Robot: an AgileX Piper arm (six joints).
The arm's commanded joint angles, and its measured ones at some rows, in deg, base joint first. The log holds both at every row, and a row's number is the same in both.
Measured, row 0:
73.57, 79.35, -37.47, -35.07, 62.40, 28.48
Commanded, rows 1 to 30:
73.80, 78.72, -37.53, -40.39, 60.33, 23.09
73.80, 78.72, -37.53, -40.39, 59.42, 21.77
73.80, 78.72, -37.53, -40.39, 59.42, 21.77
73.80, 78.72, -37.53, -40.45, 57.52, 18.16
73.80, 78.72, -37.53, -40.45, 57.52, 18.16
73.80, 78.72, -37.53, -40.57, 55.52, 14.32
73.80, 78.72, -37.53, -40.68, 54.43, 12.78
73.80, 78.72, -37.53, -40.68, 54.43, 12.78
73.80, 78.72, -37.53, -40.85, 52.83, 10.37
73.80, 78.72, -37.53, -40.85, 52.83, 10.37
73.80, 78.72, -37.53, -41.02, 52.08, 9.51
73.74, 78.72, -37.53, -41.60, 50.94, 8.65
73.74, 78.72, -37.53, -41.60, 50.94, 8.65
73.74, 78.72, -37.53, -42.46, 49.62, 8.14
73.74, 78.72, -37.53, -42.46, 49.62, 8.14
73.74, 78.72, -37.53, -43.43, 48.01, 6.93
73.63, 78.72, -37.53, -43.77, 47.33, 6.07
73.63, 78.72, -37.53, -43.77, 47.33, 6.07
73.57, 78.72, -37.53, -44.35, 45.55, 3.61
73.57, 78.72, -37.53, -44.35, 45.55, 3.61
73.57, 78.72, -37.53, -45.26, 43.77, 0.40
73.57, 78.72, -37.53, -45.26, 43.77, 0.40
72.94, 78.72, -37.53, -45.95, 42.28, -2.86
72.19, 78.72, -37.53, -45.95, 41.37, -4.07
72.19, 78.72, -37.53, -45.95, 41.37, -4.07
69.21, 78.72, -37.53, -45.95, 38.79, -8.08
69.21, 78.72, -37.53, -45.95, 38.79, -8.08
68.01, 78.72, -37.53, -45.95, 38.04, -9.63
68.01, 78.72, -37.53, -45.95, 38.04, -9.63
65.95, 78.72, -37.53, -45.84, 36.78, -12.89
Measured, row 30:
68.58, 79.35, -37.30, -42.86, 38.39, -8.71
